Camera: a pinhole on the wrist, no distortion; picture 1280 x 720 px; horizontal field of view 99.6 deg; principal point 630.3 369.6 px. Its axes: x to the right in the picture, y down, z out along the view. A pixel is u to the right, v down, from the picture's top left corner.
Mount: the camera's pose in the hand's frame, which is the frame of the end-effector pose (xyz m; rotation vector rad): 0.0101 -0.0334 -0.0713 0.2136 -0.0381 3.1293
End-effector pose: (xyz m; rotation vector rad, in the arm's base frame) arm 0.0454 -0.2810 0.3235 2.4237 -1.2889 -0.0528
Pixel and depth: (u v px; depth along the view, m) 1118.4 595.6 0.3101
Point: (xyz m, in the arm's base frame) -0.0085 -0.1022 -0.0204
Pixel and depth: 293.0 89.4 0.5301
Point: 0.0142 -0.8593 0.0829
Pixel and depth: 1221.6 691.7 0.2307
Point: 0.0233 -0.0858 0.0561
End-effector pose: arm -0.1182 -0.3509 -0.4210 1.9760 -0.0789 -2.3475
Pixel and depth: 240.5 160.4 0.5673
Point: -0.6319 -0.5677 -0.8157
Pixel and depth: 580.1 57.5 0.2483
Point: -0.2997 -0.4614 -0.4486
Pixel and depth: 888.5 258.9 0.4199
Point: -0.4634 -0.3847 -0.2249
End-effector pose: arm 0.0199 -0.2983 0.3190 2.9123 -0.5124 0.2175
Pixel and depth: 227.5 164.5 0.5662
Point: 0.4818 -0.7023 0.0054
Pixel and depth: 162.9 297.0 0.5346
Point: 0.5594 -0.5740 0.0296
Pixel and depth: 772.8 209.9 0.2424
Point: 0.0103 -0.3573 0.1459
